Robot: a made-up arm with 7 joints. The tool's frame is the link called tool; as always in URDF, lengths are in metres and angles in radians. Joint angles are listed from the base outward. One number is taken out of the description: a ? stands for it. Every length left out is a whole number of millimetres.
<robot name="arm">
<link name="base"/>
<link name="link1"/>
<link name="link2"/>
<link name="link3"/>
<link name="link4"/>
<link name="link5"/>
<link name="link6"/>
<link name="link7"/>
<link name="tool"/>
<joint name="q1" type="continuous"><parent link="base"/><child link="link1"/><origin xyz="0.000 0.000 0.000" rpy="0.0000 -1.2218 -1.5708"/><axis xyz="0 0 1"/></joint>
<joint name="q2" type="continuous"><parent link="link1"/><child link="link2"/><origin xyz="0.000 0.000 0.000" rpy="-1.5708 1.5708 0.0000"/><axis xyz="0 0 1"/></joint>
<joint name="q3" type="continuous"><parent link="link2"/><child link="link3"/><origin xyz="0.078 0.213 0.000" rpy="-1.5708 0.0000 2.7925"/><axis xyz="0 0 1"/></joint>
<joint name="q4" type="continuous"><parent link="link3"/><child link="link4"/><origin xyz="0.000 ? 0.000" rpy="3.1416 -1.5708 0.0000"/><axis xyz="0 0 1"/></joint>
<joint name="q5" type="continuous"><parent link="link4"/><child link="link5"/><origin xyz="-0.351 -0.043 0.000" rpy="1.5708 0.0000 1.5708"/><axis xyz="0 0 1"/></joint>
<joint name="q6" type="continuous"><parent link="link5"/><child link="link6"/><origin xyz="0.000 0.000 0.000" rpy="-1.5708 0.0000 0.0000"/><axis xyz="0 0 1"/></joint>
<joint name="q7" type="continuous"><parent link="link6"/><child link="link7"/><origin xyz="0.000 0.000 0.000" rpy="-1.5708 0.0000 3.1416"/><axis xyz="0 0 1"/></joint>
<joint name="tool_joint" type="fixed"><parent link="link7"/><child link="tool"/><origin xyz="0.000 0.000 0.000" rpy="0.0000 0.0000 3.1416"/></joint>
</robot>
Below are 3 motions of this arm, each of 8 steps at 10 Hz.
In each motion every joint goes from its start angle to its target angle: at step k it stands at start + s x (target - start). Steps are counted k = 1, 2, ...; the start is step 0. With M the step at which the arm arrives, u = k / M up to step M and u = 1 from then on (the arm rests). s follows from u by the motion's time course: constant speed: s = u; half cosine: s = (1 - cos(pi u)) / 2; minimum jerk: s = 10 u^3 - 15 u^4 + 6 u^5.
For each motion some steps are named. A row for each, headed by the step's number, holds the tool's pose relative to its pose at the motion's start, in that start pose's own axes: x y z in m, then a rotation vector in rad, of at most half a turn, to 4 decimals.
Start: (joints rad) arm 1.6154 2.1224 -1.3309 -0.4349 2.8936 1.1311 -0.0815
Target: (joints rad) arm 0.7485 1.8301 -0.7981 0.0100 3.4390 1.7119 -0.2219
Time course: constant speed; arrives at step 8
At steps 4, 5, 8:
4: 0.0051 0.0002 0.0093 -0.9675 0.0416 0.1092
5: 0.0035 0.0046 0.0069 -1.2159 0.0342 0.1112
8: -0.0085 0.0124 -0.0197 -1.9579 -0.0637 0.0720

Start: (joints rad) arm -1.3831 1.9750 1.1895 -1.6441 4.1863 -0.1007 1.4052
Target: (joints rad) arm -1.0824 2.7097 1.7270 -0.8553 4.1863 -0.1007 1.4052
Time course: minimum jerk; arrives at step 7
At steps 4, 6, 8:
4: -0.0366 0.0774 -0.0861 0.0966 0.1252 -0.0062
6: -0.0211 0.1023 -0.1286 0.1272 0.1531 0.1149
8: -0.0191 0.1032 -0.1313 0.1274 0.1537 0.1257

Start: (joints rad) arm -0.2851 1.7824 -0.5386 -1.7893 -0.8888 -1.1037 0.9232
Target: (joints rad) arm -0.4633 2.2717 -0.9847 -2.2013 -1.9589 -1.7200 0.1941
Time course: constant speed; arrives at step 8
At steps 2, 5, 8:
2: 0.0171 -0.0109 -0.0070 -0.4088 0.0750 -0.2975
5: 0.0398 -0.0400 -0.0129 -1.0367 0.0553 -0.6220
8: 0.0625 -0.0784 -0.0128 -1.6374 -0.1112 -0.7691

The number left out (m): -0.025
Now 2 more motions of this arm.
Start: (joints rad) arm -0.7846 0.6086 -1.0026 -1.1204 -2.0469 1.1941 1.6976
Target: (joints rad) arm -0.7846 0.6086 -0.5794 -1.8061 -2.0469 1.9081 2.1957
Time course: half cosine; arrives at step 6
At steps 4, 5, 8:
4: 0.1096 0.0925 -0.1548 1.0183 -0.2996 0.6633
5: 0.1336 0.1313 -0.1819 1.2610 -0.4322 0.7973
8: 0.1422 0.1466 -0.1903 1.3486 -0.4870 0.8427

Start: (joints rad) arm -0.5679 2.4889 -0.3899 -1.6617 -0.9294 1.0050 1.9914
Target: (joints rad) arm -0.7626 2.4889 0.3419 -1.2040 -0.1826 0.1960 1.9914
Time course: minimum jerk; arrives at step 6
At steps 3, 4, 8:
3: 0.0788 0.1354 -0.1107 0.1738 0.1146 0.3682
4: 0.1248 0.2347 -0.1335 0.2119 0.0635 0.6723
8: 0.1530 0.3096 -0.1297 0.2052 -0.0436 0.9049

